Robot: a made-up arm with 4 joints.
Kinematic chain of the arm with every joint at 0, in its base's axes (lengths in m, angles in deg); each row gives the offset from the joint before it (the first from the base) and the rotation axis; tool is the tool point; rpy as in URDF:
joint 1: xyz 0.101 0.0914 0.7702 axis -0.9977 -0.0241 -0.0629
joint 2: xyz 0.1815 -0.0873 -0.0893 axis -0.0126 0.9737 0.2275
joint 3: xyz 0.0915 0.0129 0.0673 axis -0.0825 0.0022 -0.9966
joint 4: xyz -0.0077 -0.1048 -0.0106 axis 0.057 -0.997 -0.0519
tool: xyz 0.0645 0.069 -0.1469 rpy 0 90 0
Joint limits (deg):
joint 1: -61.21..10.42
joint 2: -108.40..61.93
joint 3: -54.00..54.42
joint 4: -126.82..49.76
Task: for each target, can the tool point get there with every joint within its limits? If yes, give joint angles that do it. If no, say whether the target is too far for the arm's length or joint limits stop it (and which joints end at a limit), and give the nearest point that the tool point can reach.
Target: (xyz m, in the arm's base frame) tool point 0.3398 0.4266 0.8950
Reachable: no: joint limits stop it (at a limit: joint 1, joint 2, joint 3, joint 4) | nearest point 0.3546 0.3559 0.7122 | short by 0.197 m
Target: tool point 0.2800 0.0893 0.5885
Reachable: yes | joints -23.06 -26.26 21.61 -64.07
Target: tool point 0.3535 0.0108 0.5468
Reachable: yes | joints -8.79 9.15 -39.83 -32.75
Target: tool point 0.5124 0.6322 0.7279
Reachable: no: too far | nearest point 0.3857 0.3575 0.6734 | short by 0.307 m
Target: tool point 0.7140 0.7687 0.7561
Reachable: no: too far | nearest point 0.4205 0.3379 0.6729 | short by 0.528 m
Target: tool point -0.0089 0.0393 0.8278
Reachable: no: joint limits stop it (at a limit: joint 1, joint 4) | nearest point 0.1643 0.0148 0.7514 | short by 0.191 m
